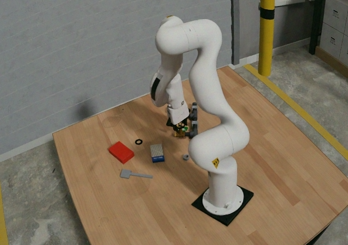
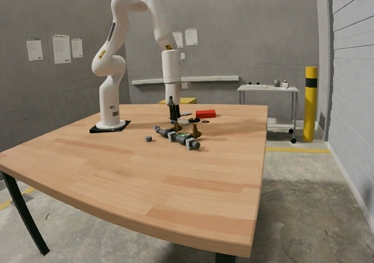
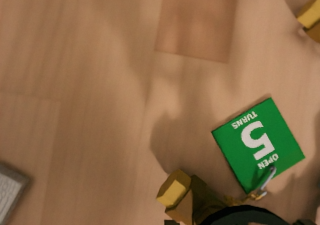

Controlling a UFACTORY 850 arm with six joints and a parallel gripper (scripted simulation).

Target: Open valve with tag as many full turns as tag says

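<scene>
Now: hand 90 mm above the green tag, 50 mm short of it and 30 mm to the left of it. Round my hand: red block (330 mm to the left, 80 mm below); grey paddle-shaped tool (300 mm to the left, 160 mm behind, 90 mm below); blue-and-grey box (150 mm to the left, 80 mm below, 70 mm behind).
</scene>
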